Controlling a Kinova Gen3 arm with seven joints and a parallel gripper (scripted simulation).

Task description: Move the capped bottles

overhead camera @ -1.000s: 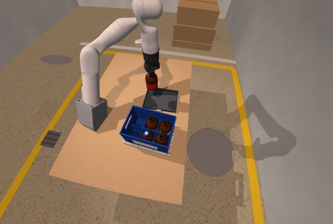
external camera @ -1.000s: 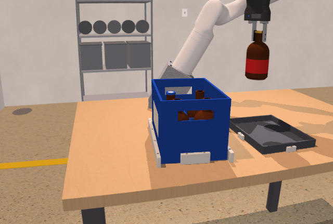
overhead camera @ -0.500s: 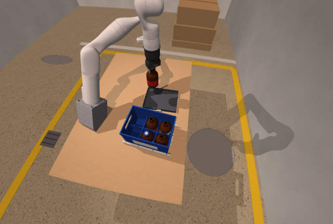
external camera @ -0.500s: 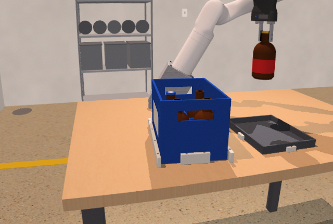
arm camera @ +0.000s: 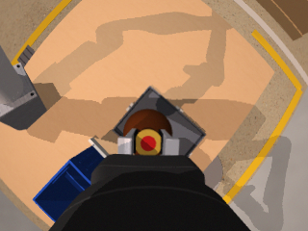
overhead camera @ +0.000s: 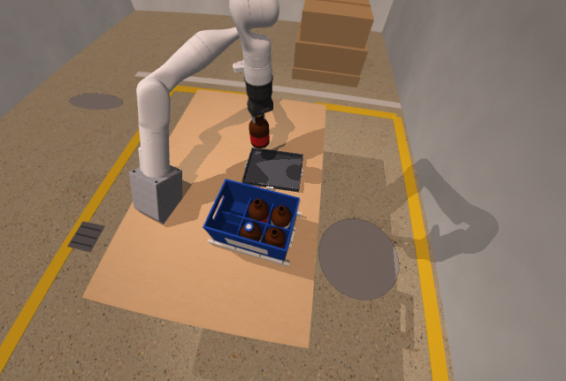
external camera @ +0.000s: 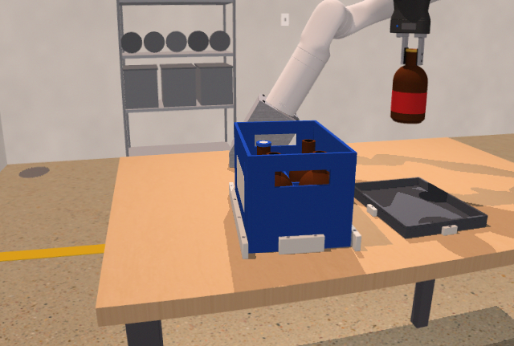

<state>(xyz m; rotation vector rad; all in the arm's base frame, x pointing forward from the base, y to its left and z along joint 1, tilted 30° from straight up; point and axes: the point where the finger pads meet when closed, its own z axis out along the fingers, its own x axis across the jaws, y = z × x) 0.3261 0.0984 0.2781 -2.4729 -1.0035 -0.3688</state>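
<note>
Now: hand 6 cm short of the dark tray, 1 cm to the right of it and 31 cm above it. Round my hand: blue crate: 7 cm ahead, 28 cm to the right, 24 cm below.
</note>
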